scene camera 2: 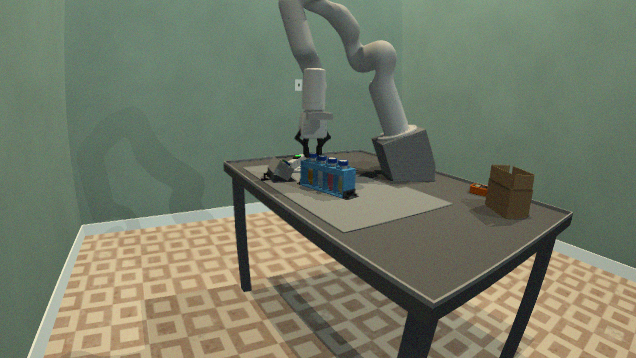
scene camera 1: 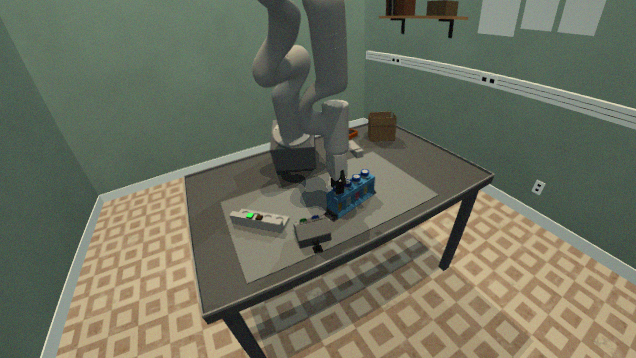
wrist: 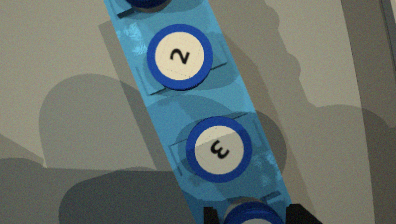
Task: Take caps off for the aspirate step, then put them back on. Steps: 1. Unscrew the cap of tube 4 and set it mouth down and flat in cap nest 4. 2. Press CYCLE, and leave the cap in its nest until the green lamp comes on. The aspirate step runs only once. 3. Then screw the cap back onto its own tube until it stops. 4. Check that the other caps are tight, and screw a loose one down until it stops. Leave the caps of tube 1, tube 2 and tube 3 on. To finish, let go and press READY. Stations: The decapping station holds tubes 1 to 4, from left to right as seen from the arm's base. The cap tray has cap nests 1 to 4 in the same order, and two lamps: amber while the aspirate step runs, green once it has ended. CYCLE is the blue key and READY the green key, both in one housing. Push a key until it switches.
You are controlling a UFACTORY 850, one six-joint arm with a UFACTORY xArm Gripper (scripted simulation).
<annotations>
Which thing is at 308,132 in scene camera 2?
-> The gripper.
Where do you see a cardboard box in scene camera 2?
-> At 513,201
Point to a key housing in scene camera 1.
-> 313,231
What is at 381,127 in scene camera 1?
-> A cardboard box.
</annotations>
